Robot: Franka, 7 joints.
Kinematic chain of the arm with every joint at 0, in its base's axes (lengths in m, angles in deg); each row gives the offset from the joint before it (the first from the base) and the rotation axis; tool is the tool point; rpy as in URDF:
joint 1: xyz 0 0 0.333 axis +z
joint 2: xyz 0 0 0 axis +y
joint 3: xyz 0 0 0.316 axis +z
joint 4: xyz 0.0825 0 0 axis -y
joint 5: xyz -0.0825 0 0.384 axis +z
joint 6: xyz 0 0 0 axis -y
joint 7: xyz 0.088 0 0 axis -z
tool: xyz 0 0 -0.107 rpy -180 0 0
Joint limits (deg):
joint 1: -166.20..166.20
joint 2: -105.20..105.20
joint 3: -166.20..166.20
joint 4: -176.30..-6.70
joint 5: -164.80..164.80
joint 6: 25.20..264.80
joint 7: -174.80..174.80
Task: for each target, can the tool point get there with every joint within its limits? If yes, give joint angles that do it. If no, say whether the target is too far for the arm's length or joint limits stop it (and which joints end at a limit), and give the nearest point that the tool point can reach.
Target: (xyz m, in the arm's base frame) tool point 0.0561 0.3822 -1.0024
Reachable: no: too far | nearest point 0.0479 0.3263 -0.3587 | short by 0.646 m
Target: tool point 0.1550 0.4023 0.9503
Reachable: yes | joints -79.65 -24.70 76.88 -36.45 115.05 53.61 120.22
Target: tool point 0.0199 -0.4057 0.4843
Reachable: yes | joints -2.36 -59.67 -82.27 -127.76 46.14 71.52 -126.28
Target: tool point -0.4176 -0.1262 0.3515
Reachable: yes | joints -106.40 -13.37 -63.31 -137.33 36.39 105.15 126.12
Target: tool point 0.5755 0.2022 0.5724
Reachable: yes | joints -63.17 17.06 93.33 -110.31 -133.36 116.75 51.97
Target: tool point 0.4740 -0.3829 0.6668
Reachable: yes | joints 65.59 -51.84 -73.42 -99.97 20.39 149.26 90.82
